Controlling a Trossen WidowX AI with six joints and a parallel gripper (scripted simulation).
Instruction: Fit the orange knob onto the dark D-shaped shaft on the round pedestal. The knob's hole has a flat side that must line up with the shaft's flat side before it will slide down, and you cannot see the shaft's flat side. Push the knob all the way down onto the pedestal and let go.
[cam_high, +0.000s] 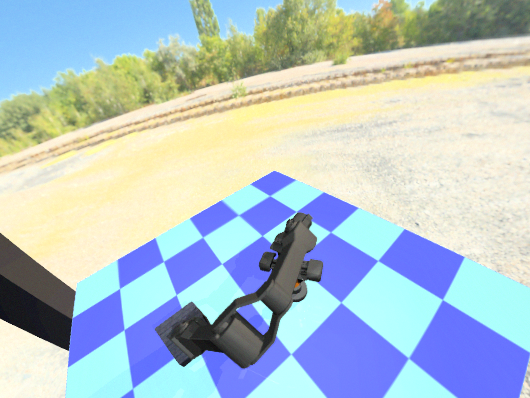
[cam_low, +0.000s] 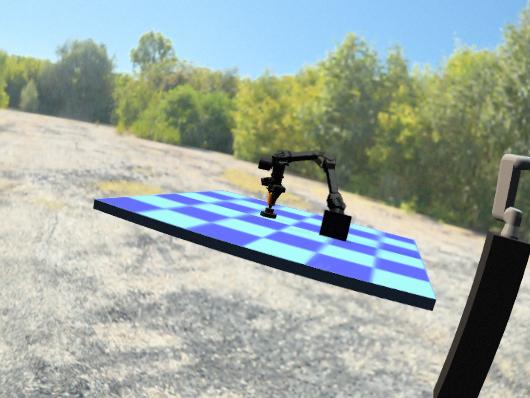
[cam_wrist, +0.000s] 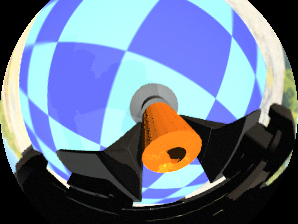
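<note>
Now: gripper tip 20 mm below the orange knob. Round my gripper tip: pedestal (40 mm below).
</note>
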